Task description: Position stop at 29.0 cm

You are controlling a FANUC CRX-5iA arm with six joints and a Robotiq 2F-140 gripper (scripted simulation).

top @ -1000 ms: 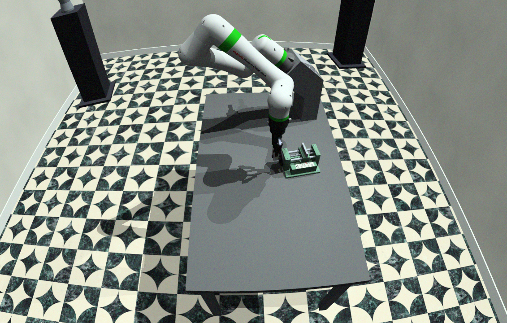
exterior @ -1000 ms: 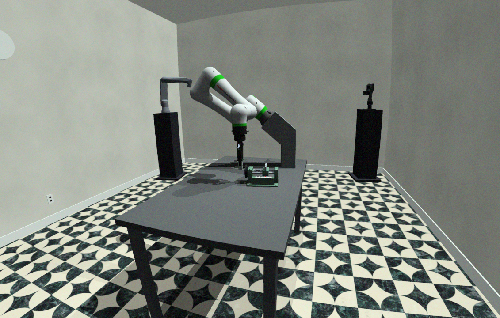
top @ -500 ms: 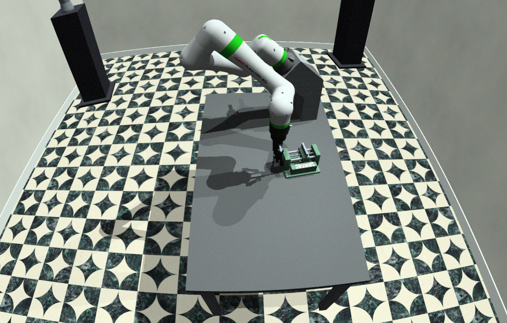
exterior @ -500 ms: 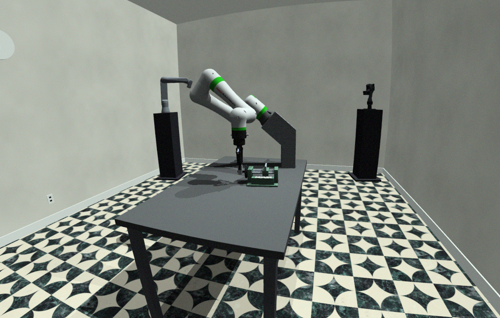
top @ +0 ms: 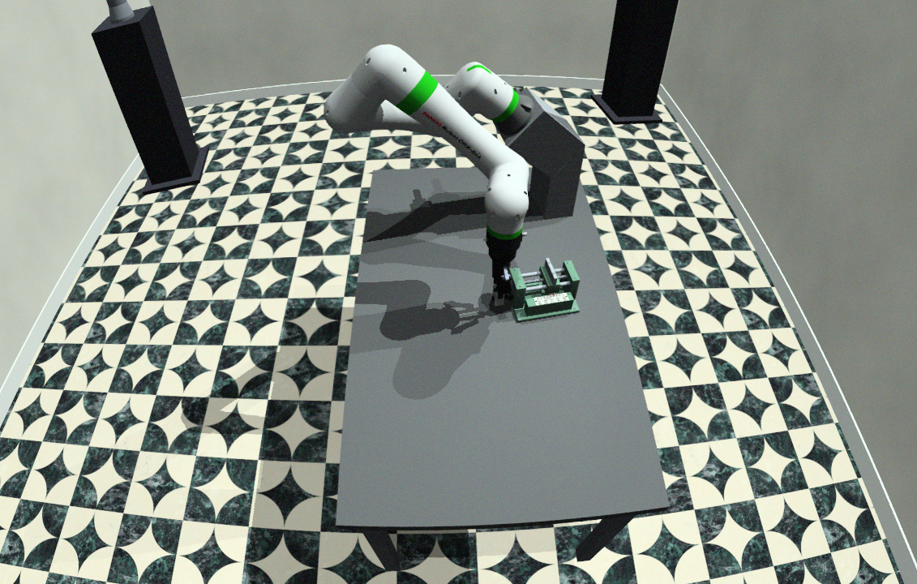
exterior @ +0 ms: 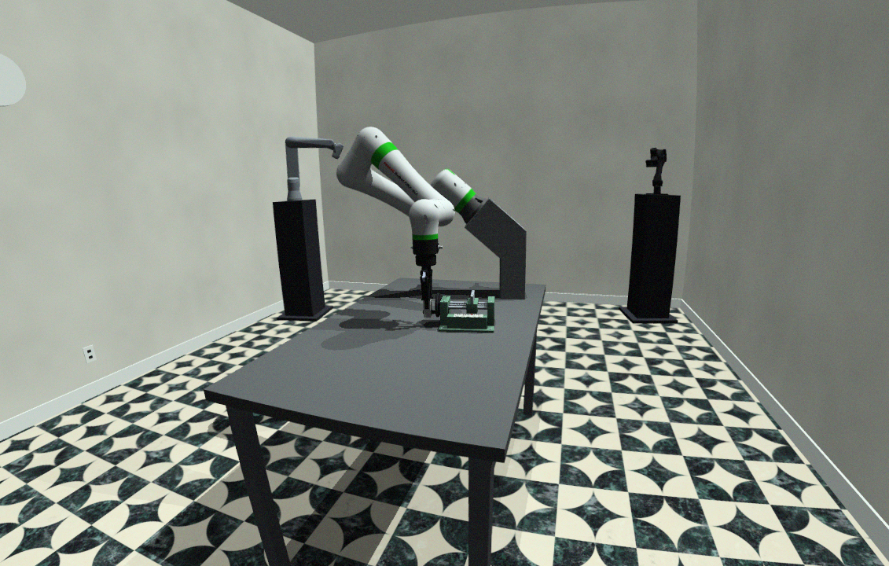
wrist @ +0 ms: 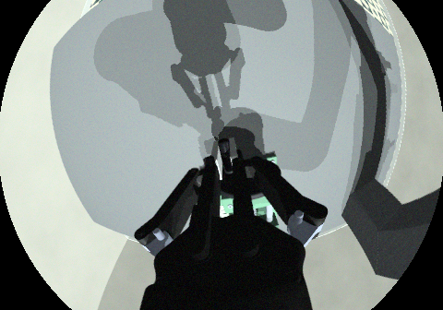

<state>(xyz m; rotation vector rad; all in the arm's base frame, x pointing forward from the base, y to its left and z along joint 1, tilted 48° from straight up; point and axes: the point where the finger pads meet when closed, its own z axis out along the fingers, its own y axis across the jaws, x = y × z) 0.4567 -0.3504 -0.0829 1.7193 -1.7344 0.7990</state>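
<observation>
The black handwheel lies 20 mm to the left of my hand, 10 mm below it and 10 mm behind it. The rest, counted from my hand: green stop fixture: 170 mm to the left, 20 mm above, 10 mm behind.
</observation>
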